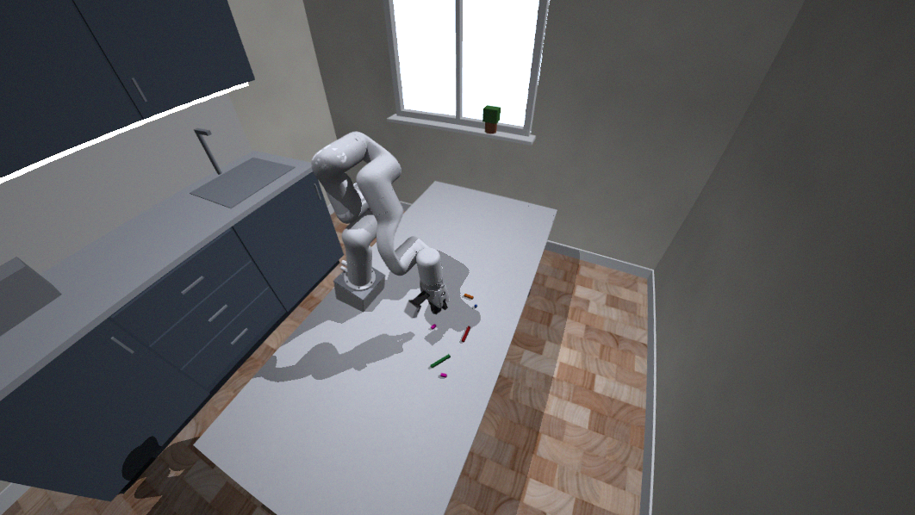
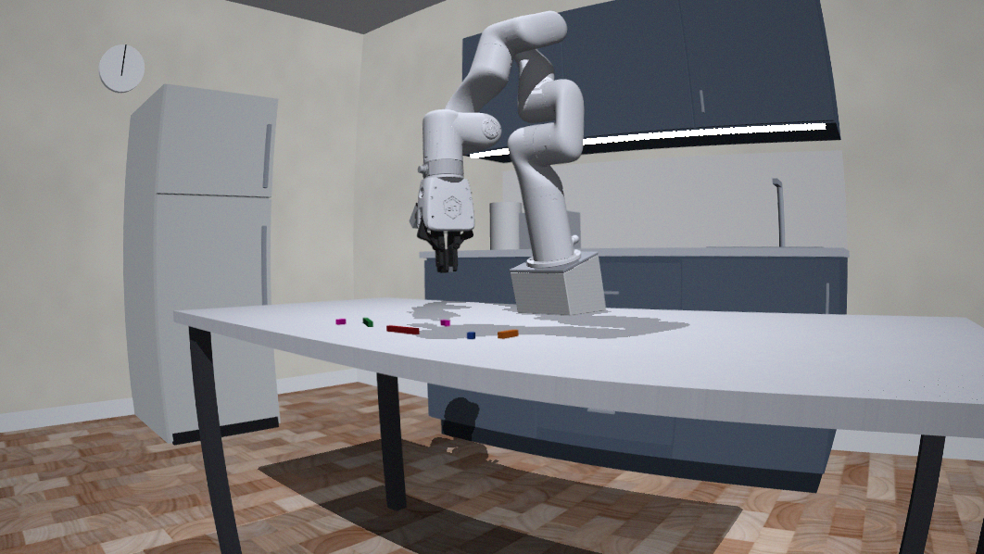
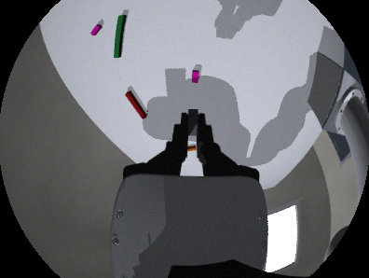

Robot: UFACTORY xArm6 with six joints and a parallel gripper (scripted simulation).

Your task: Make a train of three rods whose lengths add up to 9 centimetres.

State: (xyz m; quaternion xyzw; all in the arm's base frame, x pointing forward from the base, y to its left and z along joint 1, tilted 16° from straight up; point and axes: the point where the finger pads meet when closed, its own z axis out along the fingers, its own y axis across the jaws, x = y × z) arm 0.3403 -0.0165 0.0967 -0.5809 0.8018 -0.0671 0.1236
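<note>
Right now my hand is 120 mm short of the red rod and 120 mm above it. From my hand the other things lie so: small blue rod 140 mm to the left, 120 mm below, 110 mm ahead; grey rod 20 mm below; green rod 140 mm to the right, 120 mm below, 70 mm ahead.
</note>
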